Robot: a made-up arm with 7 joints.
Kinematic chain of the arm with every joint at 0, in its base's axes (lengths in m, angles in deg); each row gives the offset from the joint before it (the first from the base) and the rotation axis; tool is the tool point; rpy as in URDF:
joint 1: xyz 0 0 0 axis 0.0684 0.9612 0.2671
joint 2: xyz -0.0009 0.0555 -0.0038 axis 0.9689 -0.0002 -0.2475
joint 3: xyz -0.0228 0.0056 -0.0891 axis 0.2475 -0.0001 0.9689
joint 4: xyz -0.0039 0 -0.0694 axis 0.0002 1 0
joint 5: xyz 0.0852 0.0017 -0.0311 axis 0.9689 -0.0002 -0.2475
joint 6: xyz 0.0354 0 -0.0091 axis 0.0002 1 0
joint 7: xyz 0.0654 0 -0.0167 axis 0.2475 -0.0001 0.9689
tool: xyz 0 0 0 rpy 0 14.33 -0.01
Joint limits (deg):
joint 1: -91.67..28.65
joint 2: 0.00..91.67
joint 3: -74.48..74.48
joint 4: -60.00..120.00
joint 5: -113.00..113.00
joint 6: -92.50..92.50
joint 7: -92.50..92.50
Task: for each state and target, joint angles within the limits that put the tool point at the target. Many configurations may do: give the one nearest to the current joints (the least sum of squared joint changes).
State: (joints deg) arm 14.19 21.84 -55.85 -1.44 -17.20 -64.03 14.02
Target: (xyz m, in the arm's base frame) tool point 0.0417 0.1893 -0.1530
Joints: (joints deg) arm 28.65 58.64 -17.88 11.08 -33.78 -85.00 14.02
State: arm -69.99 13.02 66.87 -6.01 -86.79 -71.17 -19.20
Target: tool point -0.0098 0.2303 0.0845
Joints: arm -70.71 59.56 68.33 -24.43 -80.51 -61.85 -19.20
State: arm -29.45 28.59 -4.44 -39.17 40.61 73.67 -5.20
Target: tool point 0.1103 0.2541 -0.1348
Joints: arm -1.23 36.15 19.61 -8.02 39.43 78.66 -5.20
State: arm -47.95 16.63 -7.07 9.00 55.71 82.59 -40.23
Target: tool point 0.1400 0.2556 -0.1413
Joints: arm -19.86 35.54 12.87 17.91 57.95 90.95 -40.23
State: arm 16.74 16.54 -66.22 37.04 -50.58 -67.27 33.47
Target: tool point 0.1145 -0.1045 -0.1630
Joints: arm -22.76 0.00 -69.41 16.01 -45.37 -58.46 33.47
